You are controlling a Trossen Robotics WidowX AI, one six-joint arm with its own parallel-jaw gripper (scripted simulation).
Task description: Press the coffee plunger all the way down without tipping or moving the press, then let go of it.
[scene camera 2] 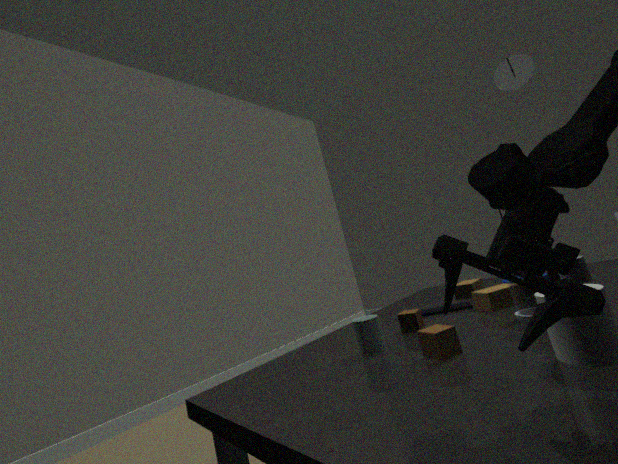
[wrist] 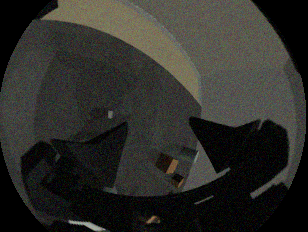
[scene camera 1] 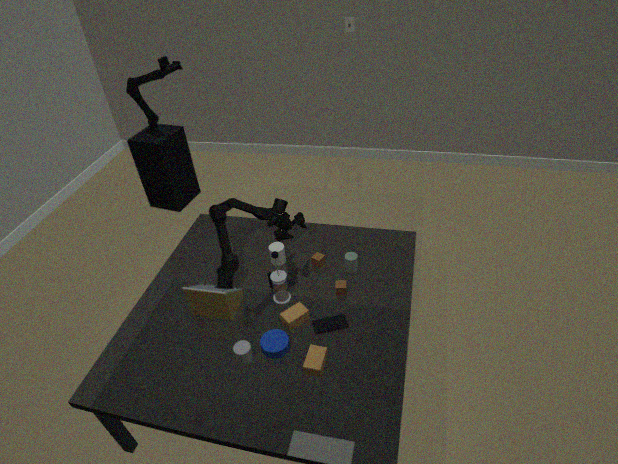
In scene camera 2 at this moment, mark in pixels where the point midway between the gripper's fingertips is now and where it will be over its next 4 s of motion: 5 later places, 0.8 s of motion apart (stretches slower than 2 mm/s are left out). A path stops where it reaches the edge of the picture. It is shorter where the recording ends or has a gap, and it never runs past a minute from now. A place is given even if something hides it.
My gripper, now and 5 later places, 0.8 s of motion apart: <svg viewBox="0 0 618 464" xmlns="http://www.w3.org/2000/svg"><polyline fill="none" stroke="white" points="480,331 456,243 497,175 502,195 493,202 492,206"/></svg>
